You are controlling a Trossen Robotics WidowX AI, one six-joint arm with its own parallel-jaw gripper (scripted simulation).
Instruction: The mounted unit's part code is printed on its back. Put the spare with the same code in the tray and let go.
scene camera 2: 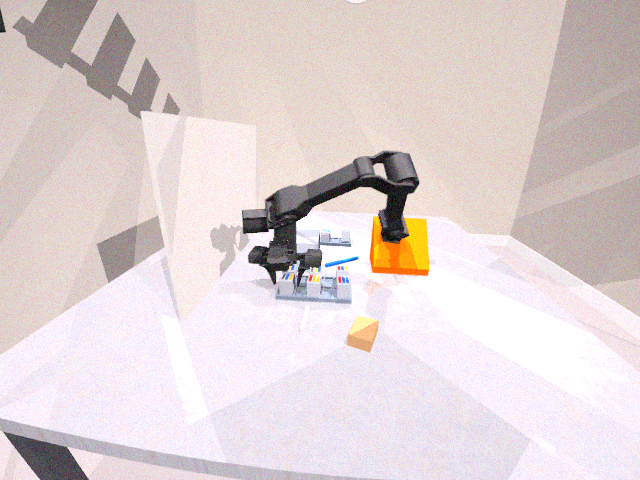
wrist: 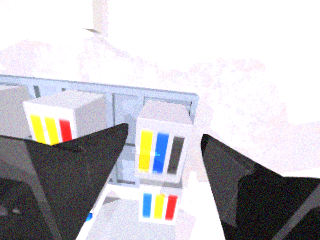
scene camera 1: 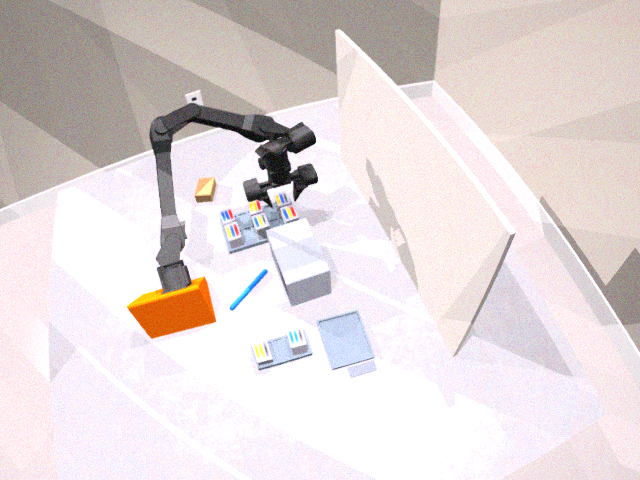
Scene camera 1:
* my gripper: 283, 203
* small rack: 280, 349
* flat tray: 346, 343
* tall pale panel: 451, 237
